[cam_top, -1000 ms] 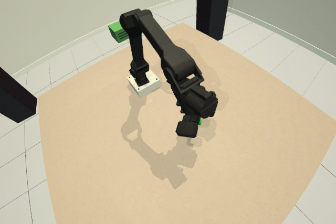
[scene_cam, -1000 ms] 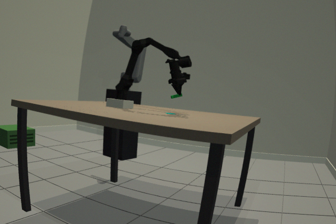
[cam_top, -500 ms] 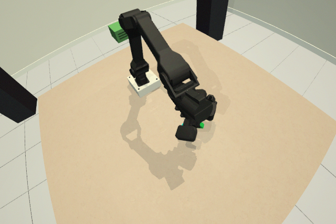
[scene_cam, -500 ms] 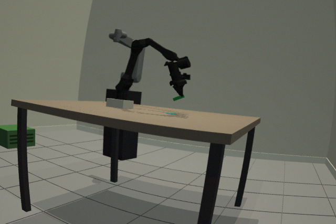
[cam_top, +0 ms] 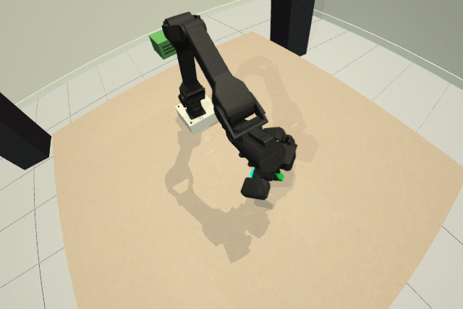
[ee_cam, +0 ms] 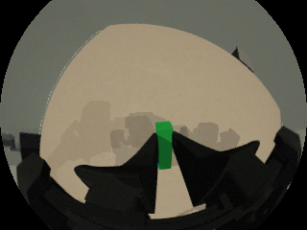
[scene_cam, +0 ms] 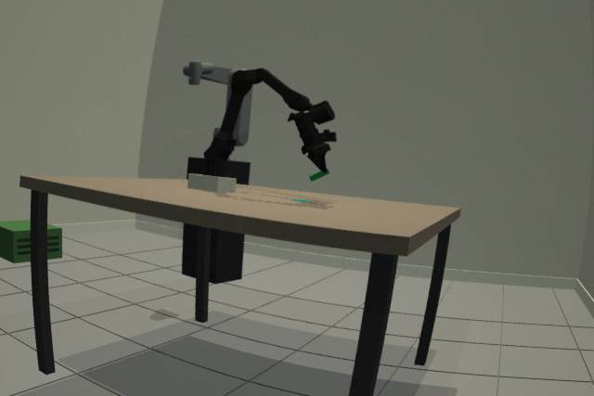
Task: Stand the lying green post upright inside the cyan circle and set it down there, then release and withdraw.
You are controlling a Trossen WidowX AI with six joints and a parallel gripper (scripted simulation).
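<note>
The cyan circle is 10 cm below my gripper tip, 7 cm behind it and 1 cm to the right of it. Round my gripper tip: green post 1 cm to the right, 1 cm below, 1 cm behind.
</note>
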